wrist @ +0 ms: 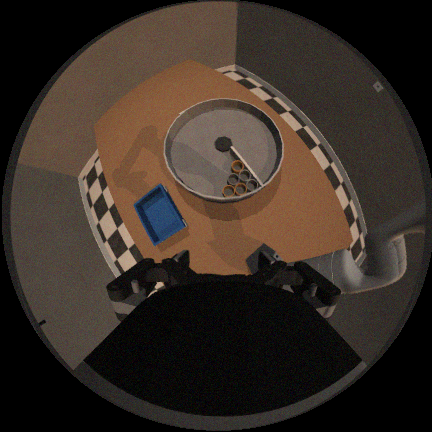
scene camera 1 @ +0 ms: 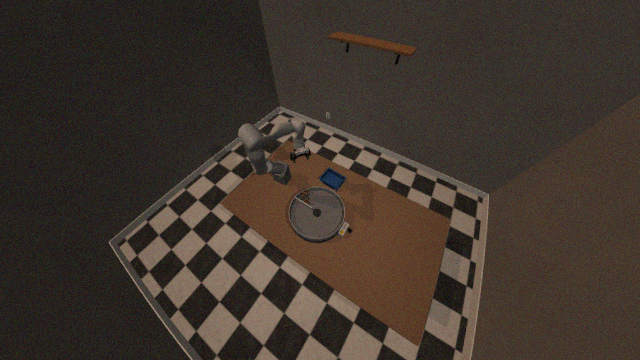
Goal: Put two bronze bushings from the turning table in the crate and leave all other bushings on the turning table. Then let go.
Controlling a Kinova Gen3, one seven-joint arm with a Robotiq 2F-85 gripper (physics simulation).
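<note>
The turning table is a round grey tray with a raised rim, a dark hub and a pale bar. Three bronze bushings and three grey bushings stand bunched on it beside the bar, near the rim; in the scene view they are too small to tell apart. The blue crate stands apart from the turning table, with its inside floor bare. My gripper is open and empty, high above the table on the arm's side of the crate.
The brown table top carries both. A small white and yellow box with a dark part sits against the turning table's rim. The arm's base stands near the table's edge. A wooden shelf hangs on the wall.
</note>
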